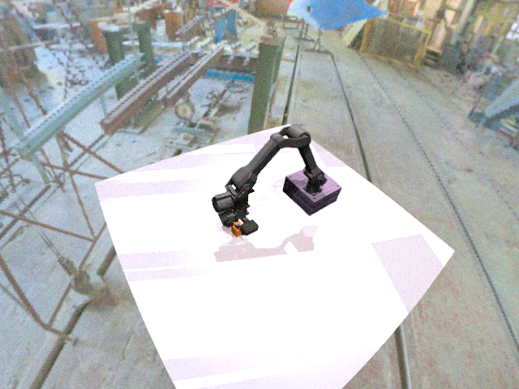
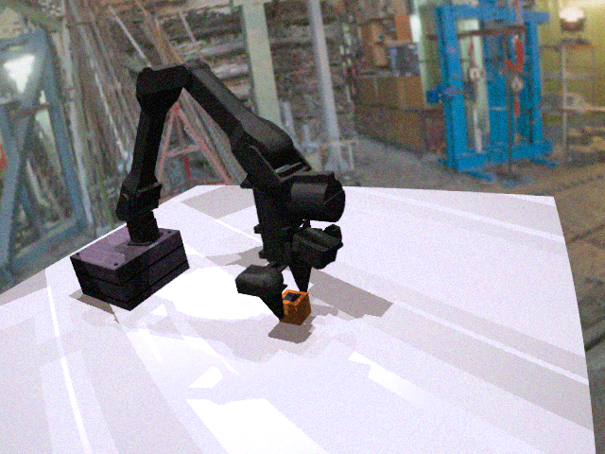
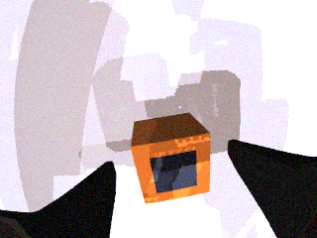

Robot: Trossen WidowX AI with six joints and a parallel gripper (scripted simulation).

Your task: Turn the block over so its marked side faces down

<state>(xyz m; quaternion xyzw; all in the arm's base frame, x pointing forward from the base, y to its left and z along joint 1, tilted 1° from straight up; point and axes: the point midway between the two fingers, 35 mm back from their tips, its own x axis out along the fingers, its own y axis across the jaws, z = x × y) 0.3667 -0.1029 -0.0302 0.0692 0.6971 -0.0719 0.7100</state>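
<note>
The orange block lies 1 cm above my gripper tip.
</note>
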